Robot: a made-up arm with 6 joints. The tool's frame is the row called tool.
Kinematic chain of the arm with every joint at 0, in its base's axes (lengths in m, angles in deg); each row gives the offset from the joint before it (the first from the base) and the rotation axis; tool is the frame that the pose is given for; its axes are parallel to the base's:
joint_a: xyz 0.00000 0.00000 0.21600 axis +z
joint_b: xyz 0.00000 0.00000 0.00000 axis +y
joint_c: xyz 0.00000 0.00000 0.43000 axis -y
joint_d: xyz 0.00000 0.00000 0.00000 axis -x
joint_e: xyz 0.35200 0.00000 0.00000 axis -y
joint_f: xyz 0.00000 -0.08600 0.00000 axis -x
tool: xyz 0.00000 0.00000 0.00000
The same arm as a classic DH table. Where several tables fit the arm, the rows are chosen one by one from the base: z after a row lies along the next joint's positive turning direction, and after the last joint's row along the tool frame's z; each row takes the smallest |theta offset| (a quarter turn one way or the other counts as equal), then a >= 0, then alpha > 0; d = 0 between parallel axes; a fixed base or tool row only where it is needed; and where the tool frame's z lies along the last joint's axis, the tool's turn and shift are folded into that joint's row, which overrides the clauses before.
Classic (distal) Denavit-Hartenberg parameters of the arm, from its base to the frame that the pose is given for. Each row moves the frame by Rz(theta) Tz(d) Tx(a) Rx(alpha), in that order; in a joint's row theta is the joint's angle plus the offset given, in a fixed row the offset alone. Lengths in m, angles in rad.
joint_a: a 0  alpha -1.5708  d 0.216  theta0 0
joint_b: a 0.43  alpha 3.1416  d 0  theta0 -1.5708
joint_c: a 0  alpha -1.5708  d 0  theta0 0
joint_d: a 0  alpha 1.5708  d -0.352  theta0 0
joint_e: a 0  alpha -1.5708  d 0.086  theta0 0
joint_f: a 0  alpha 1.5708  d 0  theta0 1.5708
tool (fixed): a 0  alpha 0  d 0  theta0 -1.5708

